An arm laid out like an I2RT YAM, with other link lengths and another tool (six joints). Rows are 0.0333 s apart.
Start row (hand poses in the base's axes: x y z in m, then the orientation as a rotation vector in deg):
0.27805, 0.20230, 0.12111, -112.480, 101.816, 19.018
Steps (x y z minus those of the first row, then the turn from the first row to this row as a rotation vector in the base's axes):
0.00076, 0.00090, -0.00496, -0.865, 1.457, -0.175
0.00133, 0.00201, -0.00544, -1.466, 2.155, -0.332
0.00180, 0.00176, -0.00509, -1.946, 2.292, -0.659
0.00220, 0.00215, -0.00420, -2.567, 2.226, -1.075
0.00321, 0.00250, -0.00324, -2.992, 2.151, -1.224
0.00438, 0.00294, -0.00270, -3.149, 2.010, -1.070
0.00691, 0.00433, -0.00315, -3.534, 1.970, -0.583
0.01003, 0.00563, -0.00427, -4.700, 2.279, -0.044
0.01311, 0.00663, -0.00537, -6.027, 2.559, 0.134
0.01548, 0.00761, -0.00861, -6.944, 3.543, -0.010
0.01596, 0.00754, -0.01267, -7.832, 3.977, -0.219
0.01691, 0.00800, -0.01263, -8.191, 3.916, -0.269
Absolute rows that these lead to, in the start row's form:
0.27881, 0.20320, 0.11615, -113.147, 103.318, 19.761
0.27938, 0.20431, 0.11567, -113.521, 104.200, 19.939
0.27985, 0.20406, 0.11602, -113.557, 104.832, 19.571
0.28025, 0.20445, 0.11691, -113.569, 105.489, 18.840
0.28126, 0.20480, 0.11787, -113.703, 105.794, 18.352
0.28243, 0.20524, 0.11841, -113.938, 105.640, 18.124
0.28496, 0.20663, 0.11796, -114.669, 105.352, 17.920
0.28808, 0.20793, 0.11684, -116.042, 105.619, 17.434
0.29116, 0.20893, 0.11574, -117.169, 106.281, 16.649
0.29353, 0.20991, 0.11250, -117.818, 107.497, 16.848
0.29401, 0.20984, 0.10844, -118.288, 108.410, 16.463
0.29496, 0.21030, 0.10848, -118.472, 108.594, 16.066

